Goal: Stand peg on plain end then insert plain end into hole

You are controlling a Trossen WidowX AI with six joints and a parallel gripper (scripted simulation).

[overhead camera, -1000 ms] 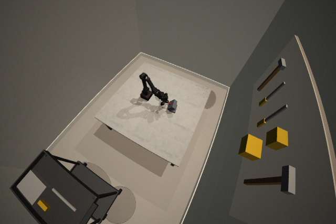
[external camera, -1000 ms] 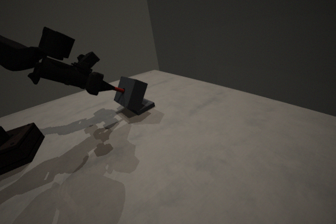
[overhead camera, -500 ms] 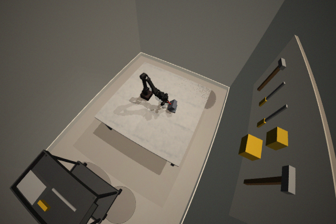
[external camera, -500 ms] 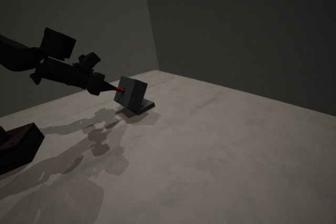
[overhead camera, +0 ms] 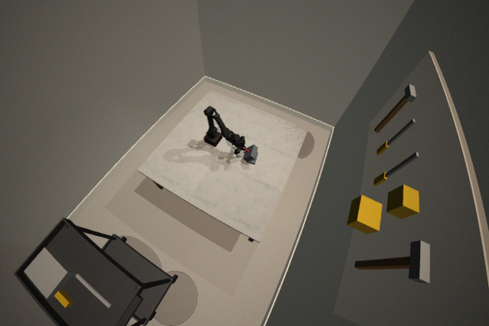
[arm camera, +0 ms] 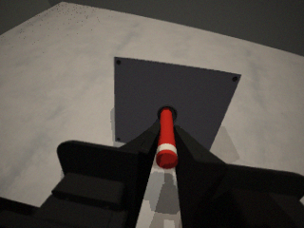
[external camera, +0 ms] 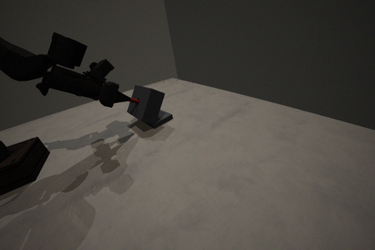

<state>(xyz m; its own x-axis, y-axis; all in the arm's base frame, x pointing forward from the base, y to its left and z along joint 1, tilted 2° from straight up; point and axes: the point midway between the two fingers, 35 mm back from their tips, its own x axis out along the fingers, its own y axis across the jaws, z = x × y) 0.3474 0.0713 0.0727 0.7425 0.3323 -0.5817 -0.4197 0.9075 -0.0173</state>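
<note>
Right now my gripper tip is 40 mm short of the grey sloped panel, 40 mm above it and 20 mm to the right of it. Round my gripper tip: red peg (10 mm to the right, 10 mm behind, 10 mm above).
</note>
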